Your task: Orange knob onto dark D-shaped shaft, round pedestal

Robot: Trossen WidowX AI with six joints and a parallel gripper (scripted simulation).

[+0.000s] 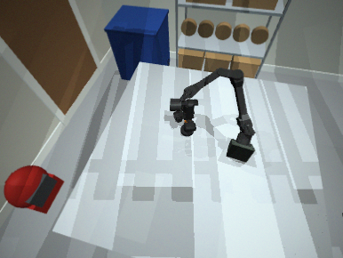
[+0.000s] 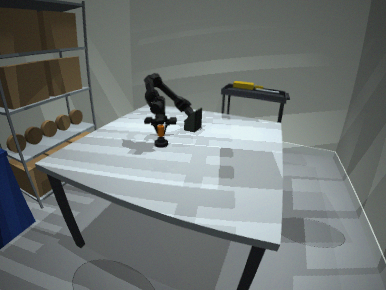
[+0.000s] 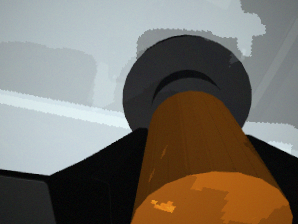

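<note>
Right now the orange knob is 20 mm above my gripper tip. From my gripper tip the other things lie so: dark round pedestal 40 mm below.
</note>
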